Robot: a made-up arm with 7 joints. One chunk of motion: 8 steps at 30 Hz.
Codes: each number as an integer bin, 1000 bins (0 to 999) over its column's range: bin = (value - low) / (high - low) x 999, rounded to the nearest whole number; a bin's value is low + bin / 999 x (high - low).
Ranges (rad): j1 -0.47..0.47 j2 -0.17..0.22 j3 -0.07..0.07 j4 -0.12..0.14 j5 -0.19..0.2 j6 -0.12..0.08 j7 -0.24..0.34
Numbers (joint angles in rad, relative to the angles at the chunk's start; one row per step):
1: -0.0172 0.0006 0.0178 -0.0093 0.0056 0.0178 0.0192
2: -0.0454 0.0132 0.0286 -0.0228 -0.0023 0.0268 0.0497
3: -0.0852 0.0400 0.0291 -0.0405 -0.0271 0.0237 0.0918
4: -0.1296 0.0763 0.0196 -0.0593 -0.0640 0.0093 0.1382
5: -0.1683 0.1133 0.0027 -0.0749 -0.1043 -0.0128 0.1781
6: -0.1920 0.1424 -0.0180 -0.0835 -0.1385 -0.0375 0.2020
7: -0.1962 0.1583 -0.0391 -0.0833 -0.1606 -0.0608 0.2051
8: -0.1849 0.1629 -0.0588 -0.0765 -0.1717 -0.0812 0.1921
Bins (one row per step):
1: 481 437 627 425 501 688 446
2: 451 469 704 373 481 733 499
3: 409 538 707 305 417 718 571
4: 362 631 639 233 323 646 651
5: 321 726 519 173 220 535 720
6: 295 800 371 140 132 412 761
7: 291 841 220 141 75 296 767
8: 303 853 80 167 47 194 744

